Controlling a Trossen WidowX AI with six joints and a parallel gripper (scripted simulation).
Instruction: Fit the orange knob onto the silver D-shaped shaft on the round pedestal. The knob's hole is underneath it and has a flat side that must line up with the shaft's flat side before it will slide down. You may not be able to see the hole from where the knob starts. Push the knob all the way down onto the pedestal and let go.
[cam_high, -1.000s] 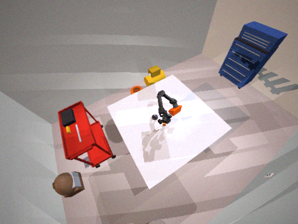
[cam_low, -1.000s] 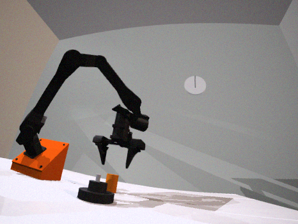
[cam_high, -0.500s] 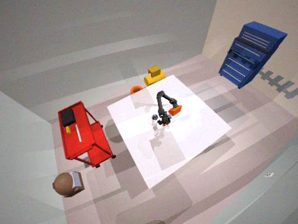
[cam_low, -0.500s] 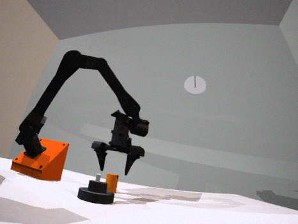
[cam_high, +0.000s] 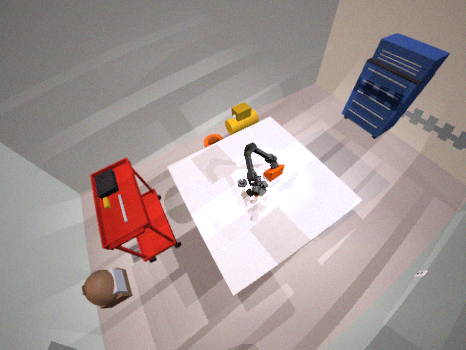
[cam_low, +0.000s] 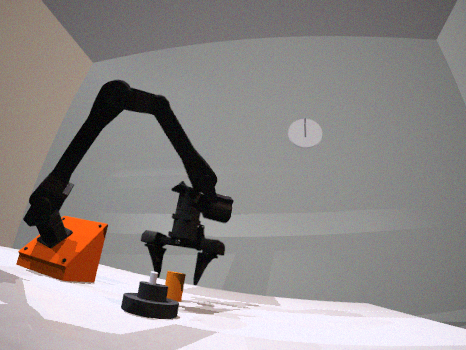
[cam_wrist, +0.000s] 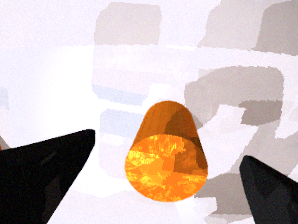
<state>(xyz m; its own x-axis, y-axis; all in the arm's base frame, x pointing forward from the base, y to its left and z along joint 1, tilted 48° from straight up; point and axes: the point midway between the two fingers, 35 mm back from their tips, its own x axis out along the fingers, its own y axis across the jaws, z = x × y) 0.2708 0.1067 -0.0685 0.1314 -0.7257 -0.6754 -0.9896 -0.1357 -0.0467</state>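
Now: gripper tip right at the orange knob. The rest, counted from my gripper tip: round black pedestal (50 mm ahead, 170 mm to the right, 10 mm below).
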